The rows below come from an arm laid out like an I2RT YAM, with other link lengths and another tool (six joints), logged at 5 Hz.
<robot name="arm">
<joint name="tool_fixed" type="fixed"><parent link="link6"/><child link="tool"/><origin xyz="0.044 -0.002 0.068" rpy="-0.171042 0 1.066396"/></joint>
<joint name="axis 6" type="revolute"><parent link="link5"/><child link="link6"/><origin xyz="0.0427 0 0.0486" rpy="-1.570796 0 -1.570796"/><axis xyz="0 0 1"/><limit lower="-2.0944" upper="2.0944"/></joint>
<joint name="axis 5" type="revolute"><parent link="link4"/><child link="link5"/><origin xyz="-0.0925 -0.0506 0.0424" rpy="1.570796 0 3.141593"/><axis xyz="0 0 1"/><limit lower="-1.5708" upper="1.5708"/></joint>
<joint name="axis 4" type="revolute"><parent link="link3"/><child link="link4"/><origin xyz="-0.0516 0.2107 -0.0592" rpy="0 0 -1.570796"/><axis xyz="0 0 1"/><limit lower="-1.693" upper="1.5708"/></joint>
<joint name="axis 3" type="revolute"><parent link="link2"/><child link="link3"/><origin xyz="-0.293 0 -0.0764" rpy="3.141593 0 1.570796"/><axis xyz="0 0 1"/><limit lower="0" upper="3.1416"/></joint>
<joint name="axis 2" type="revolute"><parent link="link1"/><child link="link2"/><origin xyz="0.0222 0.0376 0.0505" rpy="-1.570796 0 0"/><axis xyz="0 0 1"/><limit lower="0" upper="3.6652"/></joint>
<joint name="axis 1" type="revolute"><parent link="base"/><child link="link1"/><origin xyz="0 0 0.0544" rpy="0 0 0"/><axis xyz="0 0 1"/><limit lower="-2.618" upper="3.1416"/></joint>
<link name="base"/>
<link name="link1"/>
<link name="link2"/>
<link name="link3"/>
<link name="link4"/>
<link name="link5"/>
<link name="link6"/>
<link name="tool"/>
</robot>
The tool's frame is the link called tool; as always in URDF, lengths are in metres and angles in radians.
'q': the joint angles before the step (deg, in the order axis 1, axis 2, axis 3, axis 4, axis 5, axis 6). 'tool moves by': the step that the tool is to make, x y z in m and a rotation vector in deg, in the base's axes. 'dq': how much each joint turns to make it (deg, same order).
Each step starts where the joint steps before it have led.
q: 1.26, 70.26, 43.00, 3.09, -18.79, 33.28
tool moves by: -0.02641, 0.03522, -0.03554, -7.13, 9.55, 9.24
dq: 6.95, -0.22, 1.39, -13.89, 1.18, -6.96
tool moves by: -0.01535, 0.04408, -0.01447, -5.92, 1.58, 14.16
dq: 8.19, 3.65, 3.01, -4.79, -1.20, -8.41
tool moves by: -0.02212, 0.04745, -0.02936, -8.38, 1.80, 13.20
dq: 10.80, 5.20, 1.77, -3.42, 3.35, -7.02
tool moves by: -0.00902, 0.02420, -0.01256, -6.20, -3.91, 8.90
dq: 5.75, 3.13, 1.71, -0.05, 3.51, -7.37
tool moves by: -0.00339, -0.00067, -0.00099, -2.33, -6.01, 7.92
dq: -0.07, -0.16, -0.34, 1.86, -1.24, -9.69
